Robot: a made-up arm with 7 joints.
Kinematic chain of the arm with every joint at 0, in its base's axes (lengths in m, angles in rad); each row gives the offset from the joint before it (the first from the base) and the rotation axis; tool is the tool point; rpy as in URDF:
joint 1: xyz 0 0 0.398 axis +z
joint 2: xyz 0 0 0 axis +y
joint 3: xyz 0 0 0.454 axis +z
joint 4: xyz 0.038 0 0 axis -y
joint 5: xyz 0.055 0 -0.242 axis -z
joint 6: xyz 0 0 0 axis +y
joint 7: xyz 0.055 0 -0.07 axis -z
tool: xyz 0 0 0 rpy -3.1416 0 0
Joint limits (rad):
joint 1: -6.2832..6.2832
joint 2: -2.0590..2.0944
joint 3: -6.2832..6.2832
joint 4: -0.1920..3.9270
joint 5: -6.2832..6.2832
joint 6: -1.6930..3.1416
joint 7: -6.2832..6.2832
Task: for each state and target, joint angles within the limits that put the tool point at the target. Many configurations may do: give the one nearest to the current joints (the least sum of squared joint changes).
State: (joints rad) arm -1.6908 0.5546 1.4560 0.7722 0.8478 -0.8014 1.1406
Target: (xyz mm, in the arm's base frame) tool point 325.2 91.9 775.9
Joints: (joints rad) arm -1.0933 0.1894 1.7518 0.9241 0.7202 -0.5559 1.1406
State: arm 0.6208 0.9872 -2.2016 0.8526 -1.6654 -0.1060 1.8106
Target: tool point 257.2 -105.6 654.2
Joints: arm 0.6894 0.9701 -2.2996 0.7133 -1.6992 -0.0952 1.8106
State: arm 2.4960 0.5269 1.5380 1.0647 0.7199 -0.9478 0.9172
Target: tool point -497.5 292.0 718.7
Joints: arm 2.1483 0.8313 1.3511 1.6393 0.6280 -0.8523 0.9172
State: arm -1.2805 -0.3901 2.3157 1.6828 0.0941 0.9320 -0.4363
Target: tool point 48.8 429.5 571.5
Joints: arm -1.1567 -0.4727 2.4216 1.1044 0.0987 1.1030 -0.4363
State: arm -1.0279 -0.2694 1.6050 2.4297 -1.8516 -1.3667 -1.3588
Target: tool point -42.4 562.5 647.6
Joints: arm -1.1725 -0.9486 1.7603 2.1162 -1.9512 -1.3855 -1.3588
